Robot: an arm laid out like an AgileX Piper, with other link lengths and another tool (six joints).
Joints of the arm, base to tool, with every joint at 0 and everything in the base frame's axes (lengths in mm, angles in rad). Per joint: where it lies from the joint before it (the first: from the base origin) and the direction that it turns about. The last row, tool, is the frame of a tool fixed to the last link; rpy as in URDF.
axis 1: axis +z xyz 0 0 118.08
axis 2: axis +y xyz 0 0 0
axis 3: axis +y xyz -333.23 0 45.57
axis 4: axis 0.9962 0 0.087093 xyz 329.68 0 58.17
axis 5: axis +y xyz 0 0 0
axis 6: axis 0.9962 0 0.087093 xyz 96.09 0 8.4
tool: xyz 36.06 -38 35.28 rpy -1.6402 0.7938 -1.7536
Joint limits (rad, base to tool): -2.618..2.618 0..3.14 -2.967..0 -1.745..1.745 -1.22..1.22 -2.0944..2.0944
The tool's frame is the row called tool.
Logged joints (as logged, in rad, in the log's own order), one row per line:
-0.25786 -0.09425 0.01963 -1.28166 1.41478 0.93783
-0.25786 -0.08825 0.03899 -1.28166 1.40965 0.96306
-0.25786 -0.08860 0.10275 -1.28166 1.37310 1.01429
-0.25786 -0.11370 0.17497 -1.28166 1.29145 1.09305
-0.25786 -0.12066 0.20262 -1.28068 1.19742 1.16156
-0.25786 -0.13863 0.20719 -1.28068 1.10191 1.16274
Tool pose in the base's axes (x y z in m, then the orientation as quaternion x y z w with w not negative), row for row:
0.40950 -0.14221 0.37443 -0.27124 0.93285 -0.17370 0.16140
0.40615 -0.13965 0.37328 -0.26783 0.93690 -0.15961 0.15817
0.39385 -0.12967 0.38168 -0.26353 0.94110 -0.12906 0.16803
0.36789 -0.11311 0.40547 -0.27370 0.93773 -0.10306 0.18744
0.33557 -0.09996 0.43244 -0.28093 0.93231 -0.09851 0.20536
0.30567 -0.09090 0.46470 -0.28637 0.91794 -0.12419 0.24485
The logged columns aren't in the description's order. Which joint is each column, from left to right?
Columns, left to right: axis 1, axis 6, axis 4, axis 3, axis 2, axis 5.
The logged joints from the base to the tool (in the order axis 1, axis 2, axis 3, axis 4, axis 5, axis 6), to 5 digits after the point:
-0.25786 1.41478 -1.28166 0.01963 0.93783 -0.09425
-0.25786 1.40965 -1.28166 0.03899 0.96306 -0.08825
-0.25786 1.37310 -1.28166 0.10275 1.01429 -0.08860
-0.25786 1.29145 -1.28166 0.17497 1.09305 -0.11370
-0.25786 1.19742 -1.28068 0.20262 1.16156 -0.12066
-0.25786 1.10191 -1.28068 0.20719 1.16274 -0.13863

